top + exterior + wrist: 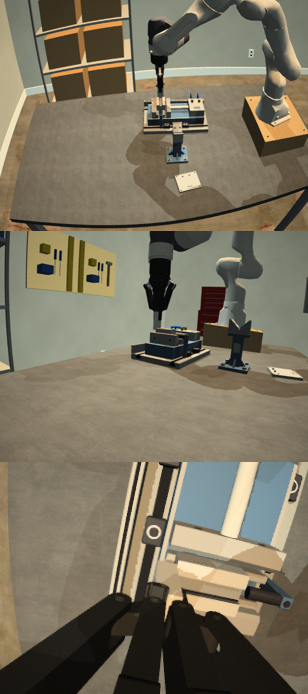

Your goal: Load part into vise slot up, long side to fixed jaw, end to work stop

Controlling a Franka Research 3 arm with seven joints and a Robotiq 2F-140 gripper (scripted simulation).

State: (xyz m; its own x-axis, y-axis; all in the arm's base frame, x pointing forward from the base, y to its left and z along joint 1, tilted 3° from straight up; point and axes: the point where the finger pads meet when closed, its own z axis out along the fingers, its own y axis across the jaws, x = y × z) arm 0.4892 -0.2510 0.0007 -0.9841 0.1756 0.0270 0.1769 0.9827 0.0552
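Now: the part 40 mm to the left of my hand, 40 mm below it and 10 mm ahead of it. From my hand the other things lie so: fixed jaw (60 mm below, 40 mm to the left, 40 mm ahead); moving jaw (60 mm to the left, 60 mm below, 20 mm behind); work stop rod (90 mm to the left, 50 mm below, 20 mm ahead).
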